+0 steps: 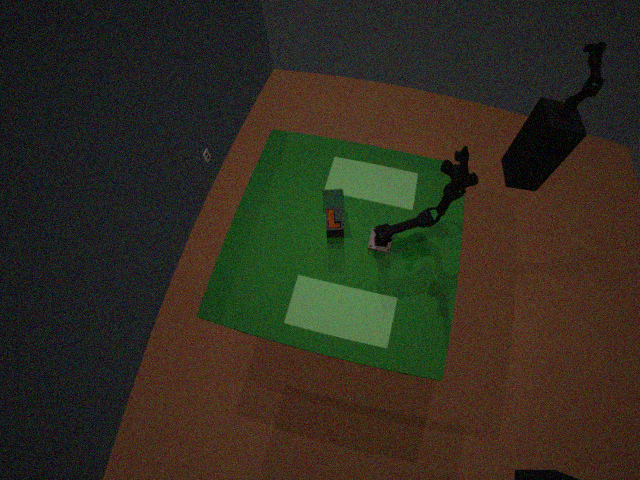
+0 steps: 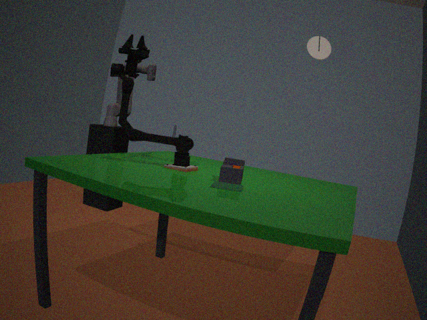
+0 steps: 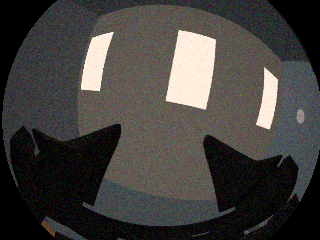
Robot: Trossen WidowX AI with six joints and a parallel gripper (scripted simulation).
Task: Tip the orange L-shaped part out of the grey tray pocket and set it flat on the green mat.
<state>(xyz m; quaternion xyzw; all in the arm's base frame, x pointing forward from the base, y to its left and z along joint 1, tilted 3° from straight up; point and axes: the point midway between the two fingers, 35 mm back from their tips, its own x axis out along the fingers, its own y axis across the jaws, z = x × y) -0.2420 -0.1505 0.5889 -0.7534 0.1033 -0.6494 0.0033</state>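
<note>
Now: the orange L-shaped part 540 mm ahead of my gripper tip, 100 mm to the left of it and 570 mm below it. The rest, counted from my gripper tip: green mat (560 mm ahead, 70 mm to the right, 640 mm below).
</note>
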